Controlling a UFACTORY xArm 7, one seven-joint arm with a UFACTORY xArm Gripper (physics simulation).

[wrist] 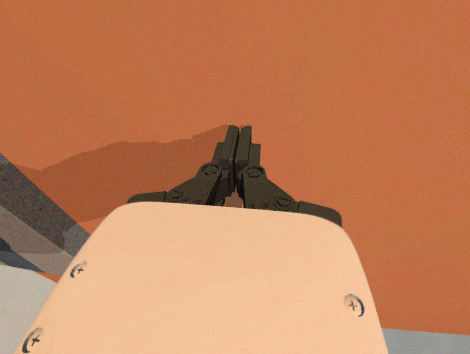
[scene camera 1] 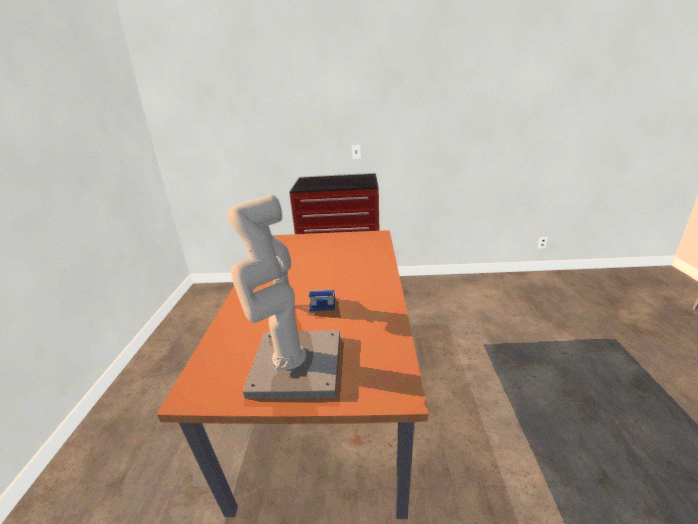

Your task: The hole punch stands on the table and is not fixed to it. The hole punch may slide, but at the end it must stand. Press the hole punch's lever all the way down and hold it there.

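Observation:
The blue and grey hole punch stands upright on the orange table, to the right of the arm in the scene view. Its blue upper bar shows above the grey sides; how far down the lever is, I cannot tell for sure. The hole punch does not show in the wrist view. My gripper is shut and empty, pointing at the table top, and its shadow reaches close to the fingertips. In the scene view the gripper is hidden behind the arm.
The arm's grey base plate is bolted at the near part of the table. A red drawer cabinet stands beyond the table's far edge. The arm's shadow falls across the table to the right of the hole punch.

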